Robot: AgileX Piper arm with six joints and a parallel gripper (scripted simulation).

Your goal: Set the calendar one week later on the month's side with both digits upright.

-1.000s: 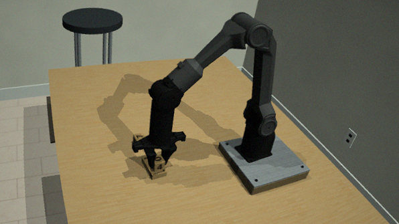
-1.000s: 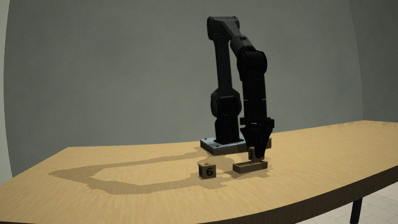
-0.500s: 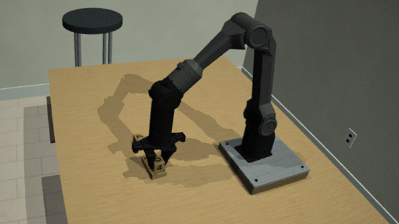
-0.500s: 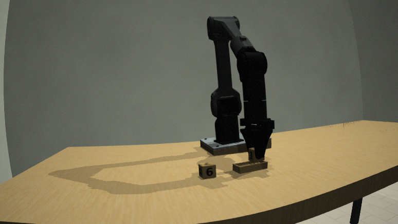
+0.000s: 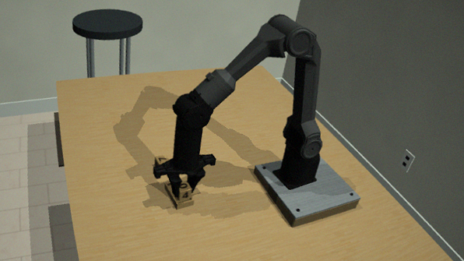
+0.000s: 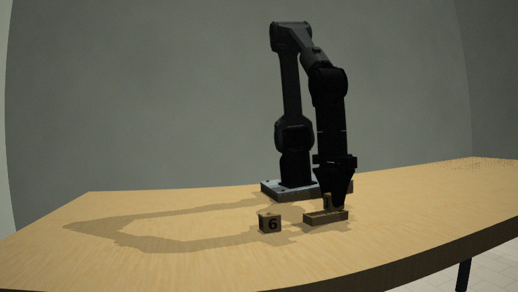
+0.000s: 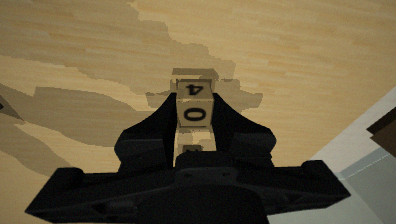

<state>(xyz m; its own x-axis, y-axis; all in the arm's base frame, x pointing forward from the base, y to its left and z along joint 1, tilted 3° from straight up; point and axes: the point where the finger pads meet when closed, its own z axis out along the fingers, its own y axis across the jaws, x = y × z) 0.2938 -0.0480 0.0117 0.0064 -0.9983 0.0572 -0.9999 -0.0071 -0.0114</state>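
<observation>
The small wooden tray lies 2 cm to the right of my hand and 3 cm below it.
</observation>
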